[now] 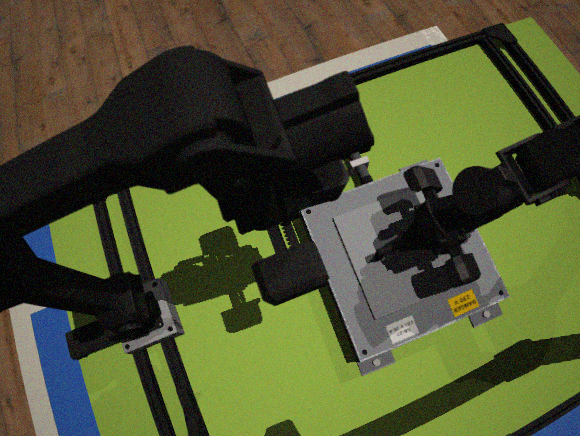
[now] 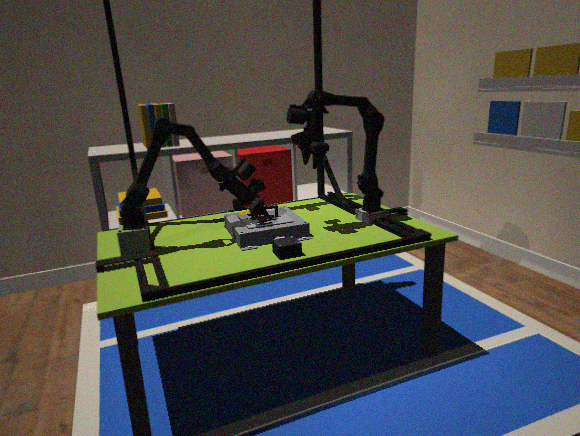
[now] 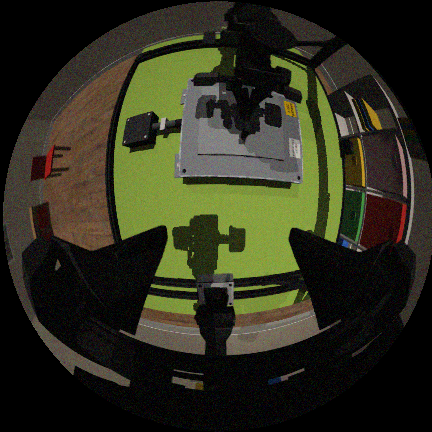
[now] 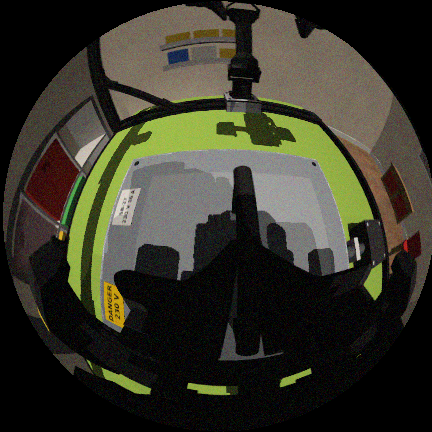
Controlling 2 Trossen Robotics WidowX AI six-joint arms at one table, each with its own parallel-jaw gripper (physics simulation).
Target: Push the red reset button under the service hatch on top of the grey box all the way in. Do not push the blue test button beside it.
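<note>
The grey box (image 1: 325, 242) (image 2: 254, 237) (image 3: 225, 169) (image 4: 282, 169) stands on the green table. Its lighter grey service hatch (image 1: 357, 242) (image 3: 225, 144) (image 4: 177, 209) covers the middle of the top. The red and blue buttons are hidden. My right gripper (image 1: 394, 251) (image 2: 262, 214) (image 4: 241, 245) is low over the hatch and shut on its black handle (image 4: 243, 193), which sticks out past the fingertips. My left gripper (image 1: 307, 199) (image 2: 307, 147) (image 3: 230, 233) is open and empty, high above the table beside the box.
A black block (image 2: 286, 247) (image 3: 139, 128) (image 4: 372, 238) on a short shaft sticks out from one side of the box. A yellow danger label (image 1: 463, 303) (image 3: 289, 109) (image 4: 112, 304) marks a box corner. Black frame rails (image 1: 145, 268) run along the table edges.
</note>
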